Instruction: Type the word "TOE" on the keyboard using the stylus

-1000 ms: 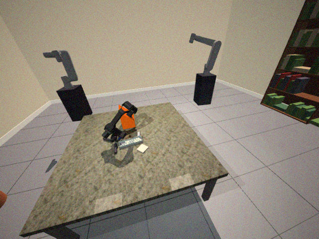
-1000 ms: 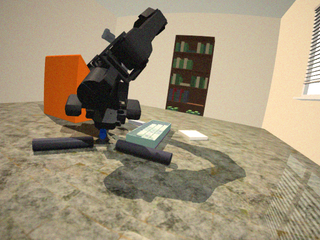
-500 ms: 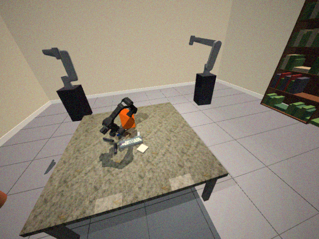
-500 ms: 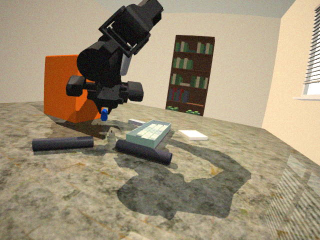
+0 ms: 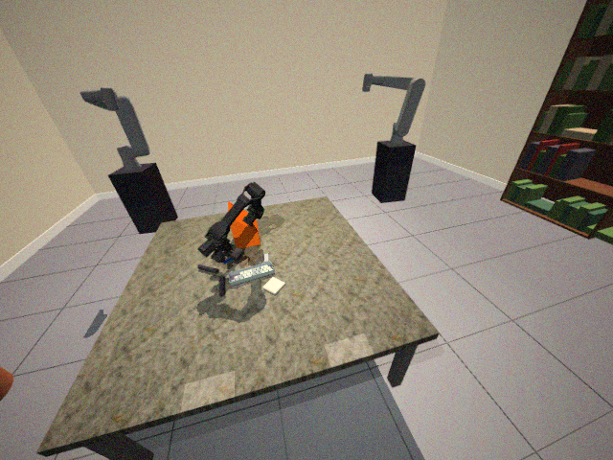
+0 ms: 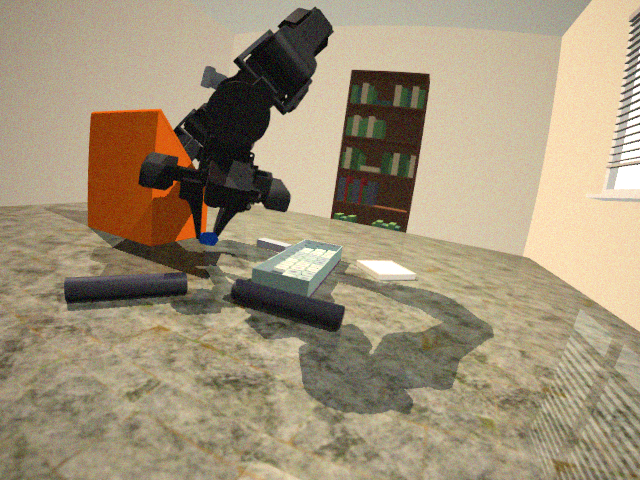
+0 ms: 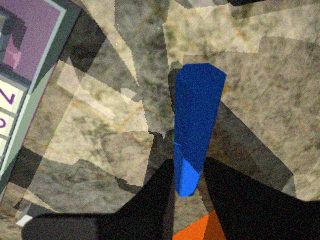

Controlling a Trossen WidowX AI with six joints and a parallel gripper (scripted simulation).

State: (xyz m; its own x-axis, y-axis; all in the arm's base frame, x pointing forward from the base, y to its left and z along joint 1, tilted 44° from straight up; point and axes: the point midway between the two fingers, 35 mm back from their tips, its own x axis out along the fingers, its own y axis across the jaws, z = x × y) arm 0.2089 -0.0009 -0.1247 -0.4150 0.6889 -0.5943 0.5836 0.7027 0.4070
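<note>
The grey slab is 180 mm to the left of my gripper tip and 30 mm below it. Round my gripper tip: stylus 10 mm to the left, 10 mm behind; then white pad 220 mm to the left, 200 mm ahead, 40 mm below.
</note>
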